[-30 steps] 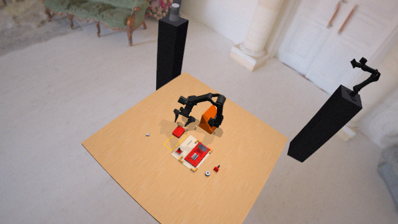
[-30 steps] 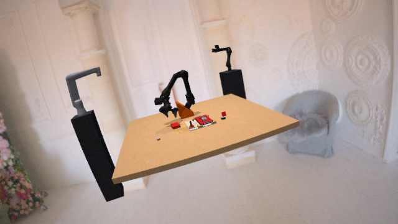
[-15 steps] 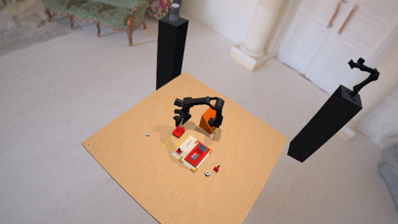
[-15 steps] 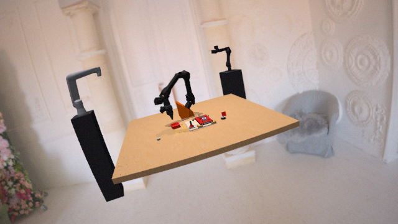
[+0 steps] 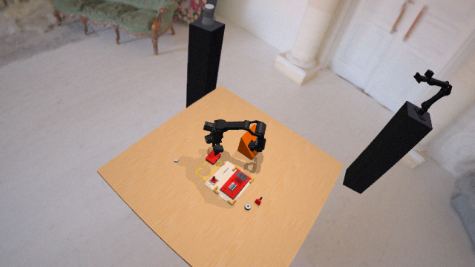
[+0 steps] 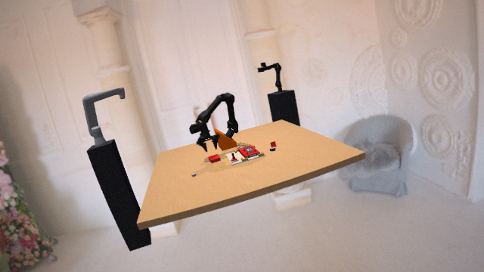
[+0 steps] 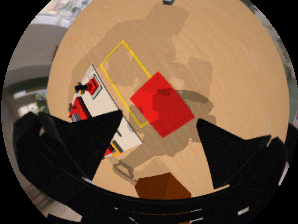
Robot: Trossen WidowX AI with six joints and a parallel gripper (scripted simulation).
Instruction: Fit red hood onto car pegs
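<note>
Now: gripper tip 10 mm short of the red hood and 60 mm above it. The rest, counted from my gripper tip: jig: 120 mm ahead, 210 mm to the left, 60 mm below; then grey wheel: 200 mm ahead, 380 mm to the left, 60 mm below.
</note>
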